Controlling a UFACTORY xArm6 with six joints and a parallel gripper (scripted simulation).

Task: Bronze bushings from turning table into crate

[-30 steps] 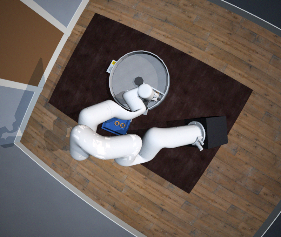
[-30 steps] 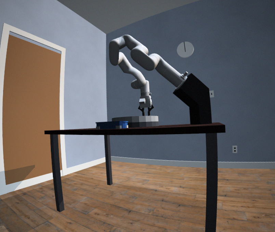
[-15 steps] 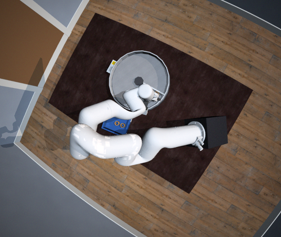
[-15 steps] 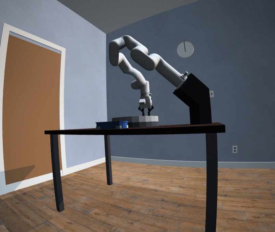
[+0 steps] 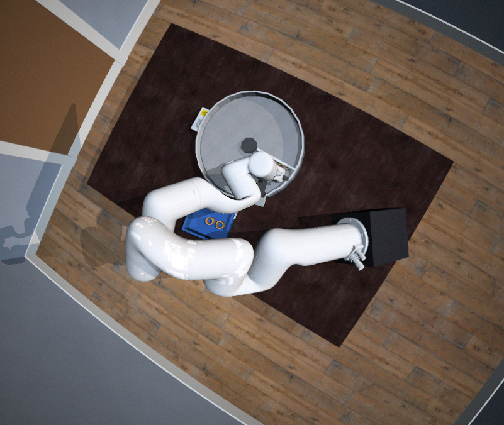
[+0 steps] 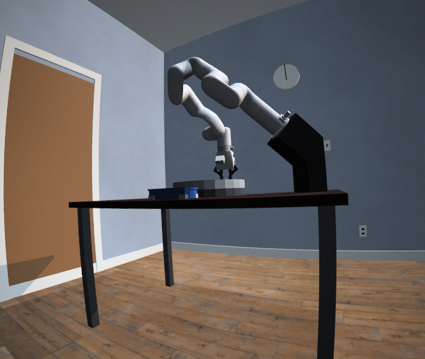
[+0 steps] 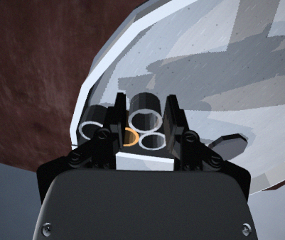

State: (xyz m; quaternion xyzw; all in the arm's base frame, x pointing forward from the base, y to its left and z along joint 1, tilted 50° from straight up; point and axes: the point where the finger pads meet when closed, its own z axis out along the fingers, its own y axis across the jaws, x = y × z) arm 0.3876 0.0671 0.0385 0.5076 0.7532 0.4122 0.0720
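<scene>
Now: the round grey turning table 150 mm ahead of my hand and 40 mm below it. Also, from my hand: crate: 320 mm to the left, 70 mm below, 20 mm ahead.
</scene>
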